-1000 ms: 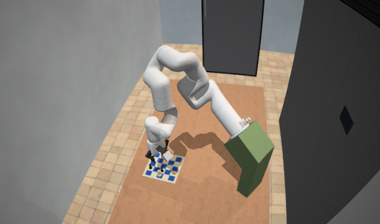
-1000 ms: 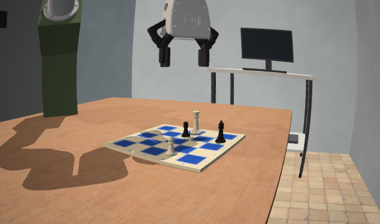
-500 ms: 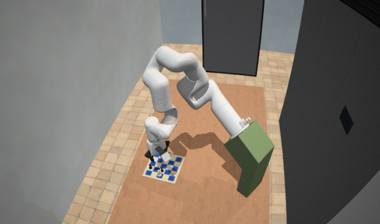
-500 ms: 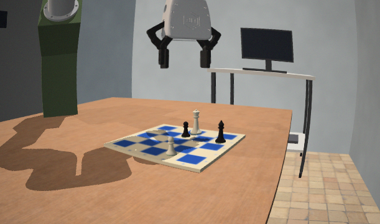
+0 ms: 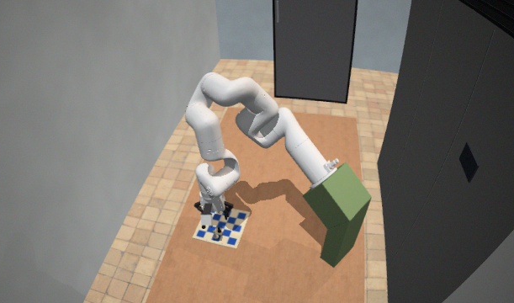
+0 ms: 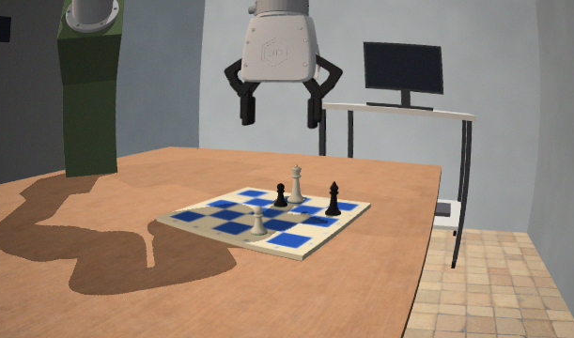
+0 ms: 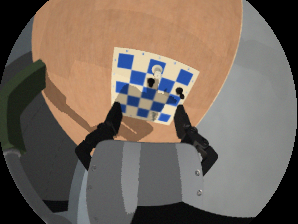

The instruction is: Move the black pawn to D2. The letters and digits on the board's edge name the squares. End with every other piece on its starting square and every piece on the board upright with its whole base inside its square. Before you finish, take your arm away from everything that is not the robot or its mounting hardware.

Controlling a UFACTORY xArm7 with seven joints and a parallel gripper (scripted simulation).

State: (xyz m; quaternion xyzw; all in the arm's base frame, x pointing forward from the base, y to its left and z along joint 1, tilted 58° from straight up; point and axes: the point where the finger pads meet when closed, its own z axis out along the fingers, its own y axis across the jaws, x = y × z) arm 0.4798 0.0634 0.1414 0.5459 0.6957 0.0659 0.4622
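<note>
Right now the white queen is 90 mm below my hand, 30 mm to the left of it and 20 mm ahead of it. Also, from my hand: black pawn (110 mm below); then chessboard (120 mm below, 40 mm to the right, 10 mm behind); then black bishop (100 mm below, 80 mm ahead, 20 mm to the right).
</note>
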